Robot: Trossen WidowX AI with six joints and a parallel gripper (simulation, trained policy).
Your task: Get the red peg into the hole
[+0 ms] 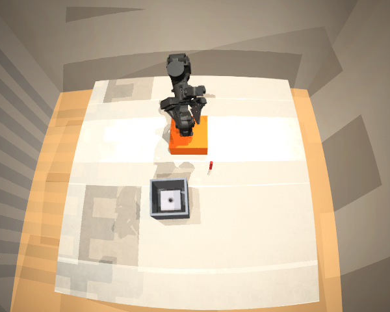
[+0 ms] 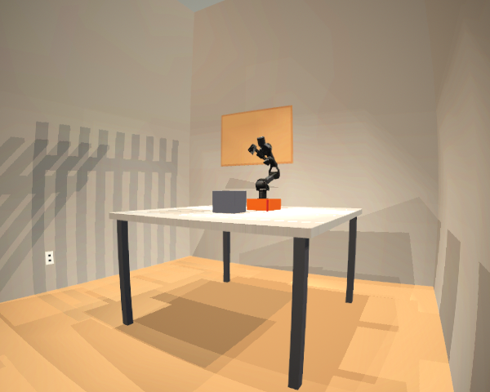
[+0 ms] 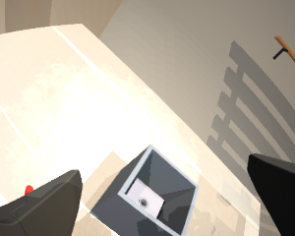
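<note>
Now: the red peg 4 cm ahead of my gripper tip, 8 cm to the left of it and 32 cm below it.
</note>
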